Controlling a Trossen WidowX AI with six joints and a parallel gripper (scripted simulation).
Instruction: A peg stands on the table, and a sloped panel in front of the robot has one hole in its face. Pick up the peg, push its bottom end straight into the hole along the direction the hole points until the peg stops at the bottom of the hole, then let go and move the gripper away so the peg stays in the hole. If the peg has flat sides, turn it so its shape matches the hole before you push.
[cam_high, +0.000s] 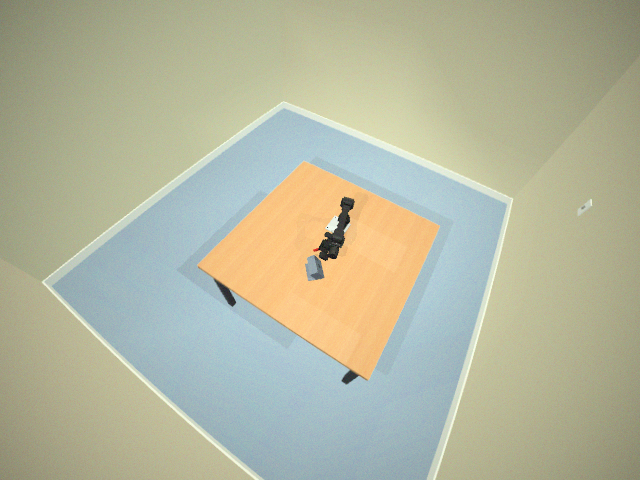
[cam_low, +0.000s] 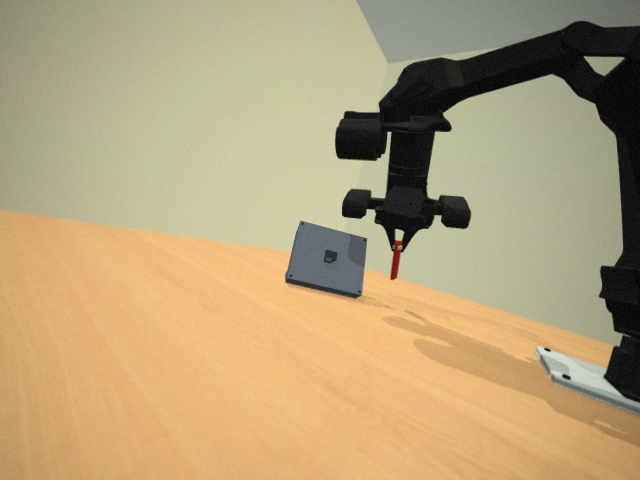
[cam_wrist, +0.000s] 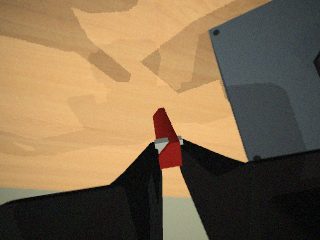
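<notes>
Now: gripper tip 11 cm short of the grey sloped panel, 4 cm to the right of it and 5 cm above it. Round my gripper tip: red square peg (right at my gripper tip).
</notes>
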